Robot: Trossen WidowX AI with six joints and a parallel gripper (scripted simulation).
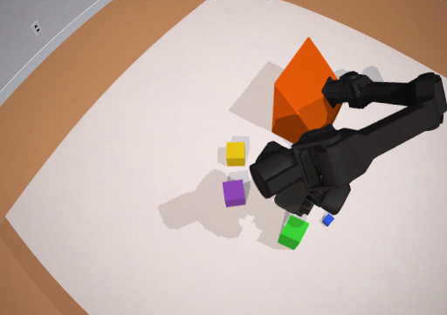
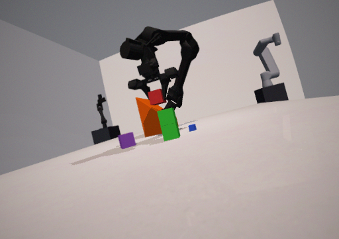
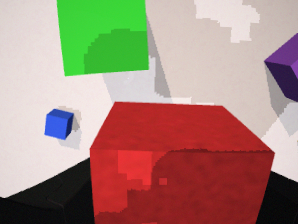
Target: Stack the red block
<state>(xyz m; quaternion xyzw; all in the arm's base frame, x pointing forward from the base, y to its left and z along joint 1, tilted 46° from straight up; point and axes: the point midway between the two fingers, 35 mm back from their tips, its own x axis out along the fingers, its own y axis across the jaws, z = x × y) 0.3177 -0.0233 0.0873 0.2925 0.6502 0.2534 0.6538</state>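
Right now my gripper tip is 60 mm short of the green block, 30 mm to the right of it and 60 mm above it. Round my gripper tip: red block (20 mm above); then small blue cube (20 mm behind, 90 mm to the left, 120 mm below); then purple cube (30 mm ahead, 140 mm to the right, 110 mm below).
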